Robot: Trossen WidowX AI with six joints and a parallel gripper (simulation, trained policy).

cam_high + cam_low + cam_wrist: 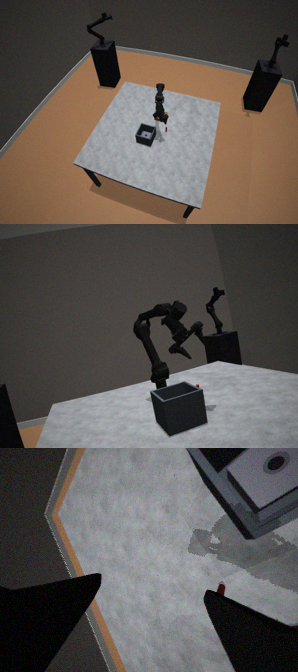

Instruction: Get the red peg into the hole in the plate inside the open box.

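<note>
Right now my gripper tip is 80 mm past the red peg, 20 mm to the right of it and 210 mm above it. Also, from my gripper tip: grey plate 50 mm ahead, 170 mm to the right, 200 mm below.
</note>
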